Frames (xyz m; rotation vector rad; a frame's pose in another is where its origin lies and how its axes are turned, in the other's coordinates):
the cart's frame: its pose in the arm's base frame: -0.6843 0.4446 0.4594 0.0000 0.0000 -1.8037
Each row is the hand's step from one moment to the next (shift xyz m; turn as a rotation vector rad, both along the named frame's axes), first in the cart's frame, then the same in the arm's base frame.
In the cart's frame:
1: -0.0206 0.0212 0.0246 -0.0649 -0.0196 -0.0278
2: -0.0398 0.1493 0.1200 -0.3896 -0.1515 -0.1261
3: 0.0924 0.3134 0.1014 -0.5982 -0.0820 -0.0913
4: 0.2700 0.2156 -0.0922 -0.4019 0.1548 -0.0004
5: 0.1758 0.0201 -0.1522 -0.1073 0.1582 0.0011
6: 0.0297 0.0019 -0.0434 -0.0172 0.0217 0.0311
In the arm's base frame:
1: 0.0254 0.0152 0.0246 -0.0041 0.0677 -0.0278
2: 0.1545 0.0043 0.1200 -0.0575 0.4140 -0.1261
3: 0.2836 -0.1622 0.1014 0.0583 0.6010 -0.0913
4: 0.1475 -0.3125 -0.0922 0.2434 0.3553 -0.0004
5: -0.0210 -0.1757 -0.1522 0.1787 0.0679 0.0011
6: -0.0050 -0.0293 -0.0434 0.0251 0.0117 0.0311

